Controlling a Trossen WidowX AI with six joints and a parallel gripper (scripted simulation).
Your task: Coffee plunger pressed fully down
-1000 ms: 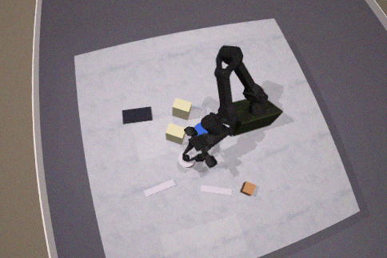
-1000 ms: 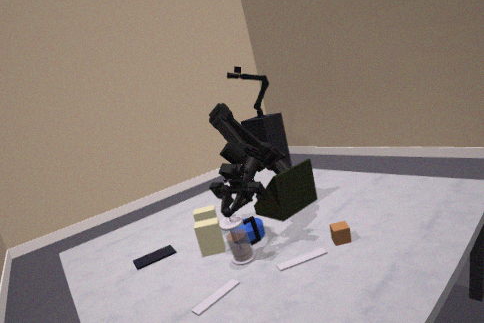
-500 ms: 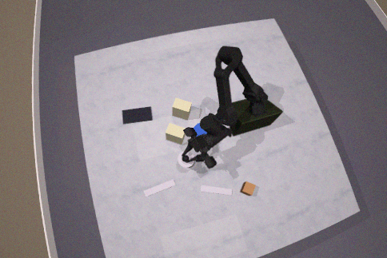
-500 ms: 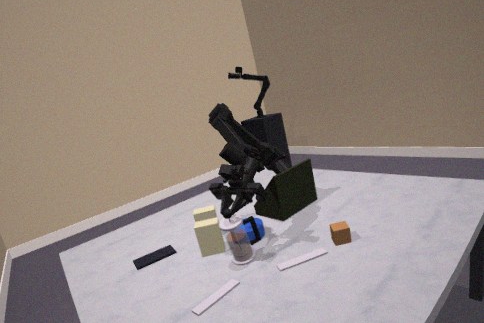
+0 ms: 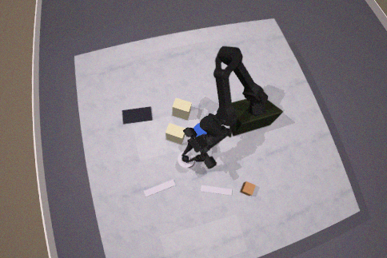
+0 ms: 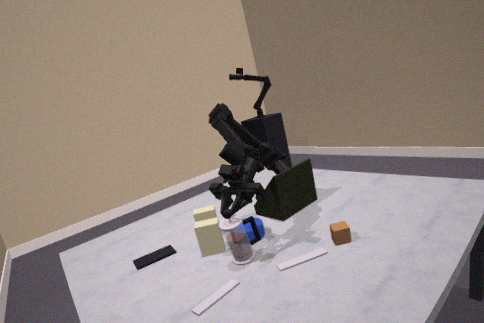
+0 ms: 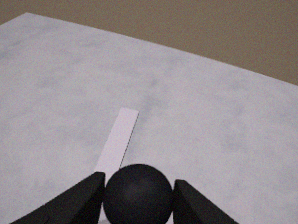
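My gripper tip is now 8 cm above the coffee press and 4 cm past it. From my gripper tip the other things lie so: orange cube (24 cm behind, 22 cm to the left, 15 cm below); dark flat tile (33 cm to the right, 17 cm below, 12 cm ahead).
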